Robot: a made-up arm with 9 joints.
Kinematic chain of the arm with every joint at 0, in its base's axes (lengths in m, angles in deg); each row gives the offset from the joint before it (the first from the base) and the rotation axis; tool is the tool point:
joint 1: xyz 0 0 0.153 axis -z
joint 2: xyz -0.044 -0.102 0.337 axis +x
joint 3: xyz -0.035 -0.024 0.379 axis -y
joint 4: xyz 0.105 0 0.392 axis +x
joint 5: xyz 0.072 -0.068 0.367 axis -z
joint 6: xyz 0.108 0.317 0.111 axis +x
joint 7: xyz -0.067 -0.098 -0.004 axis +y
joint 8: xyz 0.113 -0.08 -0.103 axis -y
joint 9: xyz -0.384 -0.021 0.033 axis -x
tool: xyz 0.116 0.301 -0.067
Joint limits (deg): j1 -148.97..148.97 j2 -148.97..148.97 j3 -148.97..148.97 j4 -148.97..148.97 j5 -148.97..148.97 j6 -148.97..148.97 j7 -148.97..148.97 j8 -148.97..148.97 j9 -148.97..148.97
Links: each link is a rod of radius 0.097 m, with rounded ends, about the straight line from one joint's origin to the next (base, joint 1, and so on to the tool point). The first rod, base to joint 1, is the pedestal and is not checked.
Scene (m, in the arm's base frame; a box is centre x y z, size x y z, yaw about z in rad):
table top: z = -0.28
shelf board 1: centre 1.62 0.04 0.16 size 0.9 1.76 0.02 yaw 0
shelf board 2: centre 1.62 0.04 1.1 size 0.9 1.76 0.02 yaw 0
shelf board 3: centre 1.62 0.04 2.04 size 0.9 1.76 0.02 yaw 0
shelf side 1: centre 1.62 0.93 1.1 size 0.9 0.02 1.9 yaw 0
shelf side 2: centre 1.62 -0.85 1.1 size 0.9 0.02 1.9 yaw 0
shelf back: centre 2.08 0.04 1.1 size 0.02 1.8 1.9 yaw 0
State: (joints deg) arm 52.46 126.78 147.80 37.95 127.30 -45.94 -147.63 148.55 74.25
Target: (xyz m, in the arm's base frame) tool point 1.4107 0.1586 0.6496
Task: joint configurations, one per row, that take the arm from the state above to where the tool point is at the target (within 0.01 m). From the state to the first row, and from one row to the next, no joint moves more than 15 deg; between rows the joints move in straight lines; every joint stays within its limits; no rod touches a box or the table.
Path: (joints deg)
1: 66.54 128.42 148.03 34.49 128.09 -35.32 -139.82 141.24 84.39
2: 80.62 130.05 148.27 31.03 128.87 -24.69 -132.01 133.93 94.54
3: 94.70 131.69 148.50 27.58 129.66 -14.07 -124.19 126.61 104.68
4: 108.79 133.33 148.74 24.12 130.45 -3.45 -116.38 119.30 114.82
5: 122.87 134.97 148.97 20.66 131.23 7.18 -108.57 111.99 124.96
6: 129.39 138.47 148.97 17.60 131.22 -7.23 -112.80 114.46 119.16
7: 135.92 141.97 148.97 14.54 131.20 -21.64 -117.04 116.94 113.35
8: 142.44 145.47 148.97 11.48 131.19 -36.04 -121.27 119.41 107.55
9: 148.97 148.97 148.97 8.43 131.17 -50.45 -125.50 121.88 101.74

